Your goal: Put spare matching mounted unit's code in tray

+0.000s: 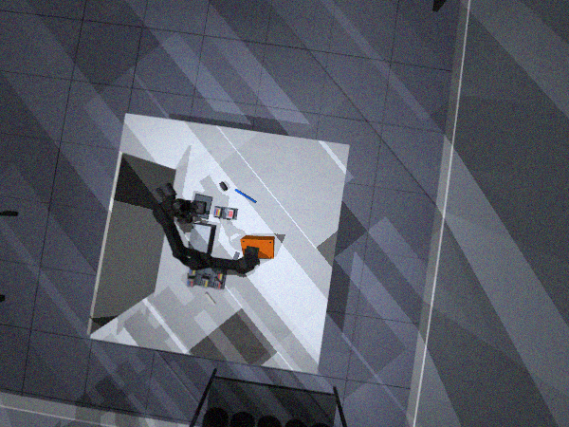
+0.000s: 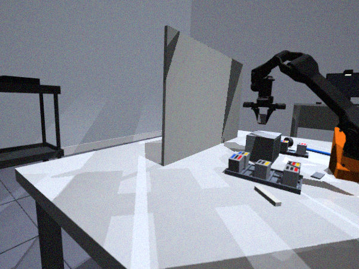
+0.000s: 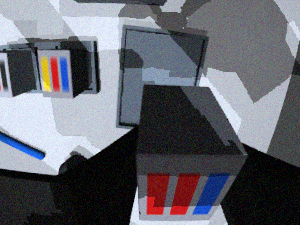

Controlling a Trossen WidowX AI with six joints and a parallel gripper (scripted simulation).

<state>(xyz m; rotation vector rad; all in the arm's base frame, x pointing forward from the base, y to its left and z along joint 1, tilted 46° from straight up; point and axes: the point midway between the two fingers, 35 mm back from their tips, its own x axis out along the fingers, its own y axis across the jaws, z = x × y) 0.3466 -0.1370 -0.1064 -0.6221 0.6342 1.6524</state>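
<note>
Now: gripper tip 120 mm above the grey tray. From my gripper tip the other things lie so: grey mounted unit: 60 mm behind, 180 mm to the left, 70 mm below; then dark grey spare block: 30 mm above; then tall grey panel: 180 mm ahead, 180 mm to the left, 100 mm above.
</note>
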